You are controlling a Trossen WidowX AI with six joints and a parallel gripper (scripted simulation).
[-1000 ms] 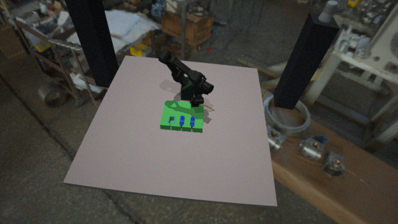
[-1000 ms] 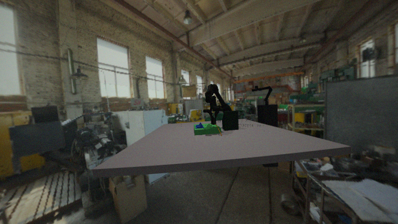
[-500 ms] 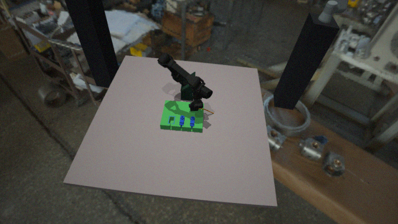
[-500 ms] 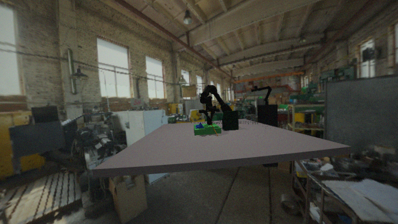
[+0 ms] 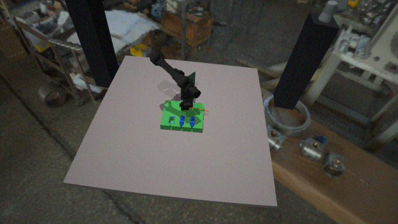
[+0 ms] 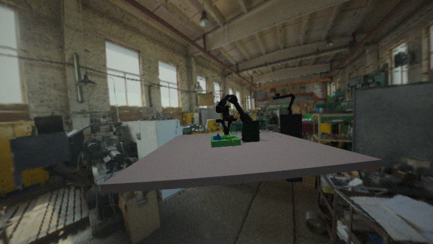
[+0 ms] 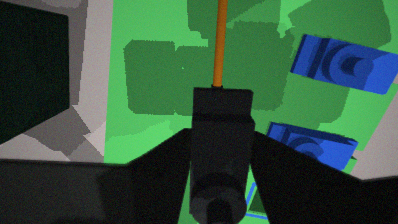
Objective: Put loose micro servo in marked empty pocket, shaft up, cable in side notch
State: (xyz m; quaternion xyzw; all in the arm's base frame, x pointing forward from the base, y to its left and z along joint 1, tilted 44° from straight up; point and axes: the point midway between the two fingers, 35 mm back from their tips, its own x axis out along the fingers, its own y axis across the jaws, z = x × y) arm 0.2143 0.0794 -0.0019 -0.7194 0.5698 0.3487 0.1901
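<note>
The deck is 10 cm below my gripper tip, 3 cm to the right of it and 1 cm behind it.
</note>
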